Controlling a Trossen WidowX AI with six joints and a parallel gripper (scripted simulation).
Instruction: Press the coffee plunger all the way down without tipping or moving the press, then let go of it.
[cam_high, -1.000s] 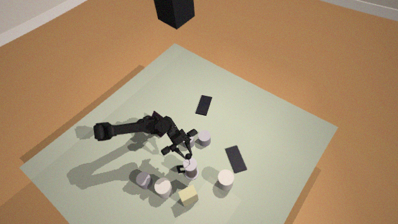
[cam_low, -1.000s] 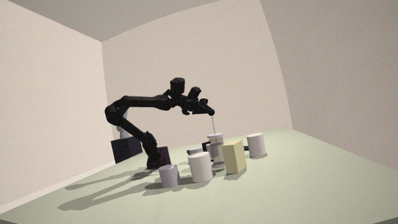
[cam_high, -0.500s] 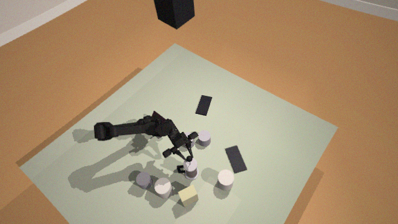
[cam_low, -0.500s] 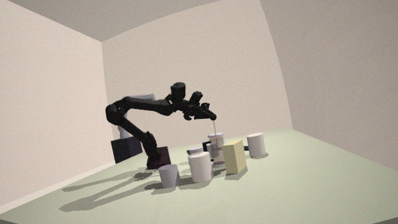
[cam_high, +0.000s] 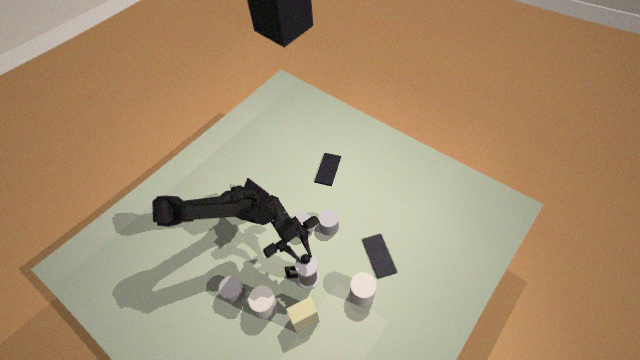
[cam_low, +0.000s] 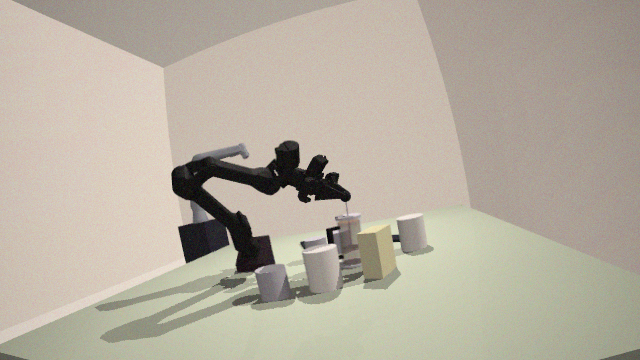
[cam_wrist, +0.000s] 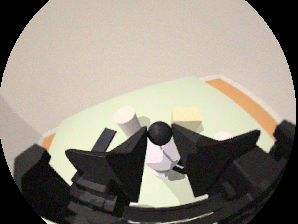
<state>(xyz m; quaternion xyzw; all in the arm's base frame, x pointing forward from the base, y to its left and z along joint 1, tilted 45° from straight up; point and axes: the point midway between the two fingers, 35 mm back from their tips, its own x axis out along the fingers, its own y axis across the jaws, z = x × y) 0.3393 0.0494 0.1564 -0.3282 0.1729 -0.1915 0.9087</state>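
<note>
My gripper tip is 2 cm past the coffee press, 1 cm to the left of it and 10 cm above it. From my gripper tip the other things lie so: yellow block: 6 cm ahead, 10 cm to the right, 14 cm below.
</note>
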